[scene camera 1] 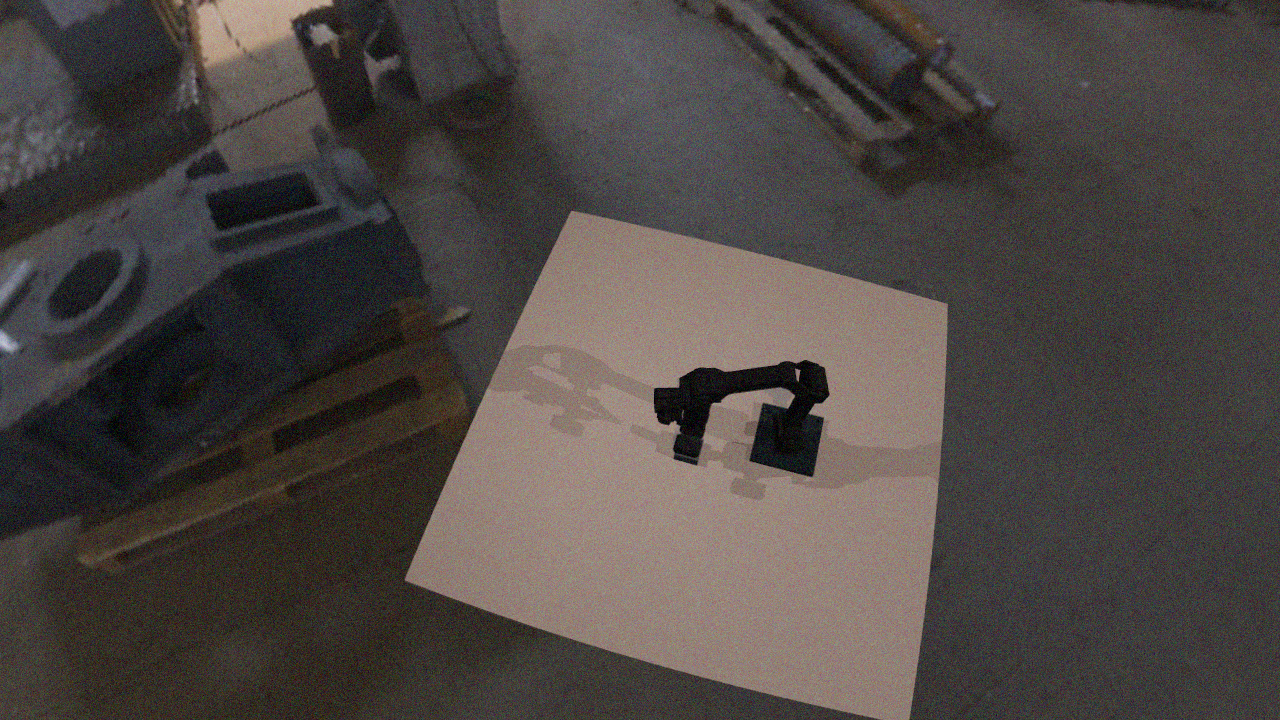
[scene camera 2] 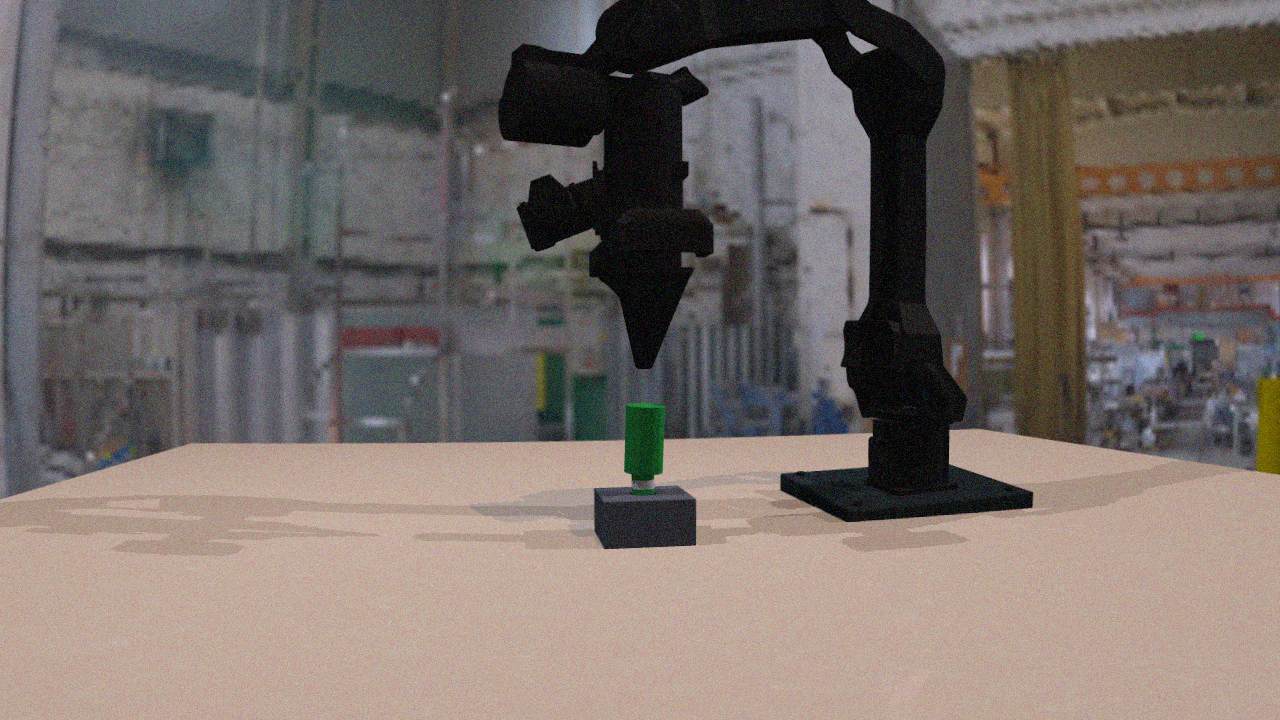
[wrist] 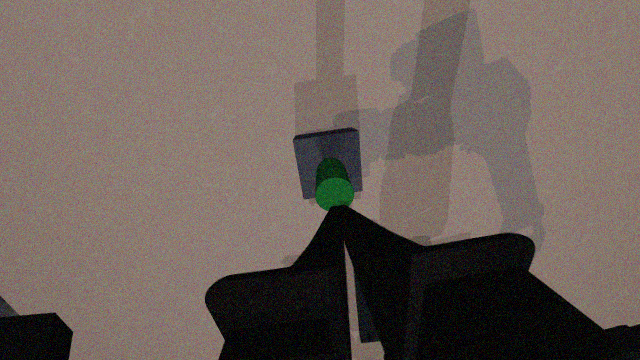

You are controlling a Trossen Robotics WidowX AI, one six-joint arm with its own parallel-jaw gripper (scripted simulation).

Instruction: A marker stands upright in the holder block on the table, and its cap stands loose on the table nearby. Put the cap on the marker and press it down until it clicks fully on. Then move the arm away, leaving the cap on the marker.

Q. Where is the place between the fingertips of the gripper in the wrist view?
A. At 338, 212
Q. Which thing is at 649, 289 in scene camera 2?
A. The gripper.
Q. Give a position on a green cap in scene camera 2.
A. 644, 431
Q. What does the gripper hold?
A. Nothing.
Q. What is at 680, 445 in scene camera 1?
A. The gripper.
